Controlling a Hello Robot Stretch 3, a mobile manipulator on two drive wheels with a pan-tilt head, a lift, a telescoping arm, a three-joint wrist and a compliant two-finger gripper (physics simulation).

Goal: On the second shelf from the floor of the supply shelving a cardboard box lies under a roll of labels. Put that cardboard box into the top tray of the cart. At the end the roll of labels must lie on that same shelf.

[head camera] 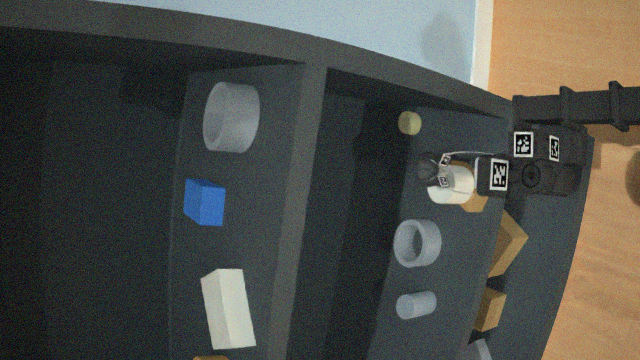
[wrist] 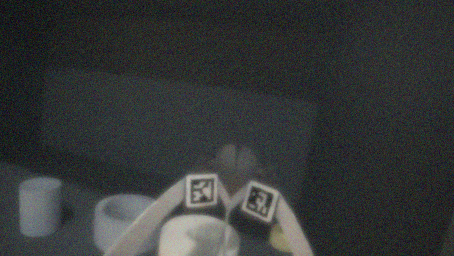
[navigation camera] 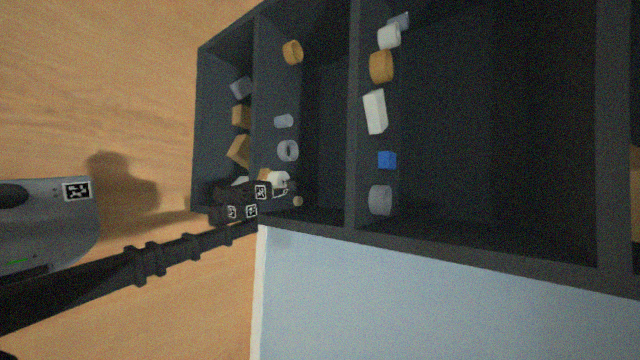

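Seen in the pictures: gripper, fingertip midpoint: (head camera: 418,168) (wrist: 236,163) (navigation camera: 295,185); robot's base, link origin: (navigation camera: 5,194).
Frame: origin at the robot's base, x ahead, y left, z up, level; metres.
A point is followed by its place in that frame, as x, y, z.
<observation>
The white roll of labels (head camera: 462,186) {-0.007, -0.583, 0.620} (navigation camera: 276,179) {-0.006, -0.584, 0.638} (wrist: 175,239) {0.009, -0.603, 0.643} is over the cardboard box (head camera: 476,202) {0.020, -0.585, 0.568} (navigation camera: 263,173) {0.019, -0.585, 0.563}, on the second shelf of the dark supply shelving (head camera: 311,125) {-0.066, -0.545, 0.969} (navigation camera: 353,100) {0.227, -0.589, 0.978}. The roll hides much of the box, and the box cannot be made out in the wrist view. My gripper (head camera: 428,170) {-0.031, -0.609, 0.715} (navigation camera: 292,186) {-0.031, -0.609, 0.715} (wrist: 236,163) {-0.031, -0.609, 0.715} is shut with its fingertips together and nothing seen between them. Its tips reach past the roll toward the back, and the fingers pass over the roll in the wrist view. Contact cannot be told. The cart does not show.
A grey ring (head camera: 434,244) {0.112, -0.699, 0.556} (navigation camera: 295,151) {0.111, -0.786, 0.568} (wrist: 106,227) {0.125, -0.700, 0.573} and a grey cylinder (head camera: 422,304) {0.238, -0.691, 0.578} (navigation camera: 284,120) {0.241, -0.691, 0.600} (wrist: 40,207) {0.227, -0.697, 0.579} stand beside the roll on one side. A small yellow roll (head camera: 410,123) {-0.137, -0.792, 0.558} (navigation camera: 298,201) {-0.144, -0.815, 0.542} (wrist: 278,239) {-0.125, -0.787, 0.551} is near the side wall. Cardboard boxes (head camera: 511,241) {0.131, -0.730, 0.175} (navigation camera: 240,151) {0.138, -0.754, 0.176} lie below.
</observation>
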